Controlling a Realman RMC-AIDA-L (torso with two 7-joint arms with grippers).
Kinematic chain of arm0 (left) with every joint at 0, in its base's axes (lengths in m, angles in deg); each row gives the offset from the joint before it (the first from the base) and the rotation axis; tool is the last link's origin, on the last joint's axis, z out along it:
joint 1: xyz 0 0 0.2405 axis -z
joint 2: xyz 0 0 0 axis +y
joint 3: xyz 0 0 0.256 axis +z
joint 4: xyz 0 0 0 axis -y
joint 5: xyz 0 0 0.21 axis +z
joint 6: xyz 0 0 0 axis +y
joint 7: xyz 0 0 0.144 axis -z
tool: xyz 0 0 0
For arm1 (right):
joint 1: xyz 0 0 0.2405 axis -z
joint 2: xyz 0 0 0 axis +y
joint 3: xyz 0 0 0.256 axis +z
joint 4: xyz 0 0 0 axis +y
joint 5: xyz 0 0 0.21 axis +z
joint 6: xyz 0 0 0 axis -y
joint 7: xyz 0 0 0.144 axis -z
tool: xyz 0 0 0
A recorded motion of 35 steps. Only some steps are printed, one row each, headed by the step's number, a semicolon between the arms.
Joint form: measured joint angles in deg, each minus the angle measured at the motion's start. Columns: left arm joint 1, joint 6, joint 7, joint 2, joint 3, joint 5, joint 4; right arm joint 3, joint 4, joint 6, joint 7, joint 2, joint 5, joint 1.
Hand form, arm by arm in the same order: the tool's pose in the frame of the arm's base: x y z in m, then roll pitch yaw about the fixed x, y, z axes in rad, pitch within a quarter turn. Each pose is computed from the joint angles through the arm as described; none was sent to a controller.
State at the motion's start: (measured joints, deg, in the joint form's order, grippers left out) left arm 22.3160 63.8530 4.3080 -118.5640 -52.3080 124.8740 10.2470; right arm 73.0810 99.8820 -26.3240 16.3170 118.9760 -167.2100 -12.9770
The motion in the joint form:
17: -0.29 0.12 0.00 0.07 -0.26 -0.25 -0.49; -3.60 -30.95 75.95 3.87 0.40 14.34 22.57
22: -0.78 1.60 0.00 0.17 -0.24 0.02 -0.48; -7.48 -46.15 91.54 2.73 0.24 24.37 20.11
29: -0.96 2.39 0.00 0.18 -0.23 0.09 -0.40; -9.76 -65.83 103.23 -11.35 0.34 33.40 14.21
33: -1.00 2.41 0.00 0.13 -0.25 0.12 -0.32; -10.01 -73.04 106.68 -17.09 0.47 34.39 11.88
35: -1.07 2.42 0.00 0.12 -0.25 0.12 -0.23; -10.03 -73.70 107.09 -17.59 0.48 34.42 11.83
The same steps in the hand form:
17: -0.3636 0.3186 0.0067 -1.5112 -0.7757 0.0040; 0.2567 0.2766 0.0498 -1.3038 0.5806 0.3317
22: -0.3634 0.3157 0.0094 -1.4923 -0.7704 -0.0233; 0.3020 0.2517 0.0404 -1.1650 0.6105 0.3336
29: -0.3624 0.3147 0.0105 -1.4811 -0.7695 -0.0403; 0.3529 0.2312 0.0375 -1.0416 0.7417 0.3641
33: -0.3621 0.3146 0.0100 -1.4810 -0.7711 -0.0410; 0.3656 0.2252 0.0386 -1.0269 0.7711 0.3817
35: -0.3620 0.3143 0.0098 -1.4806 -0.7724 -0.0413; 0.3670 0.2236 0.0389 -1.0256 0.7721 0.3821

